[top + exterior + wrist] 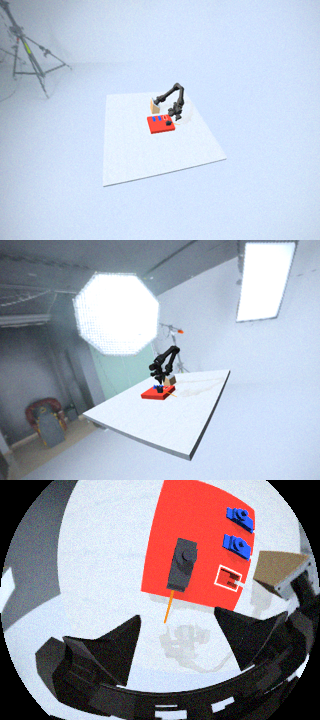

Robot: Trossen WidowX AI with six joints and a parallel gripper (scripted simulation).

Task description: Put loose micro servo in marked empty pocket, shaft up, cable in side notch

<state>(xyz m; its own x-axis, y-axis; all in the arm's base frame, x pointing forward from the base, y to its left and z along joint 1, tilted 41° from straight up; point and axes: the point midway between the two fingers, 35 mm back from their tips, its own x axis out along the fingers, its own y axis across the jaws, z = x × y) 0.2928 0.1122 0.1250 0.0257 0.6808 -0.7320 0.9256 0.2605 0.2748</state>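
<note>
My gripper tip is 13 cm to the left of the red deck and 12 cm above it.
</note>
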